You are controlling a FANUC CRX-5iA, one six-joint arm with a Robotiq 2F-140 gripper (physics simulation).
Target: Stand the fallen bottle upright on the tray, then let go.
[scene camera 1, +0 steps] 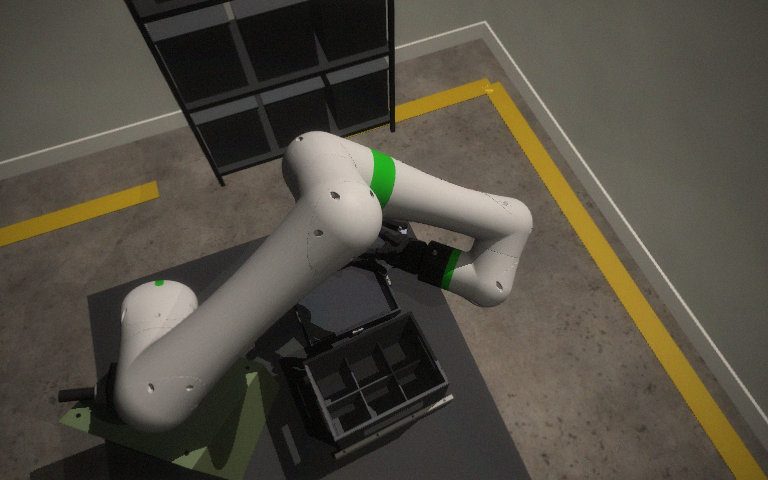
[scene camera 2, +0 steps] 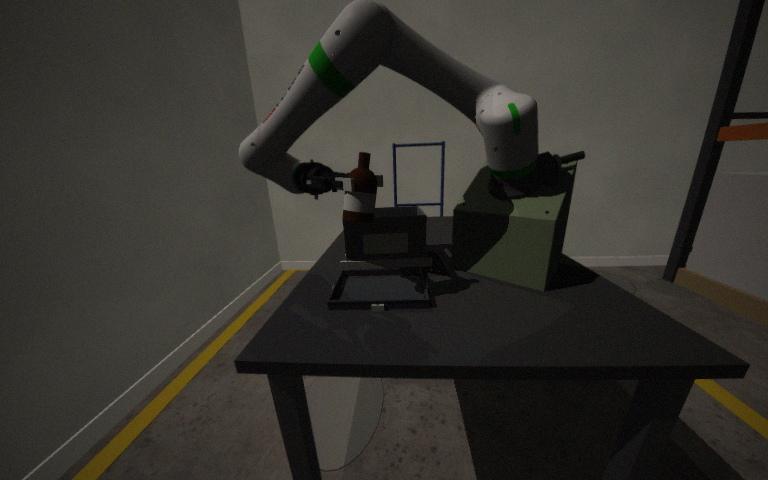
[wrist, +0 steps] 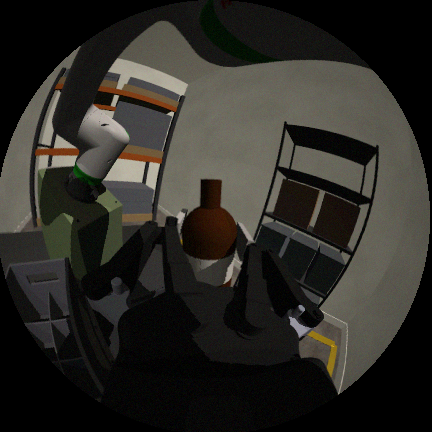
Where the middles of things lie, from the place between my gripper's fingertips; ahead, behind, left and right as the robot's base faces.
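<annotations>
The brown bottle (scene camera 2: 359, 206) is 10 mm below my hand, and it's 20 mm ahead of my hand and 10 mm to the right of it.
</annotations>
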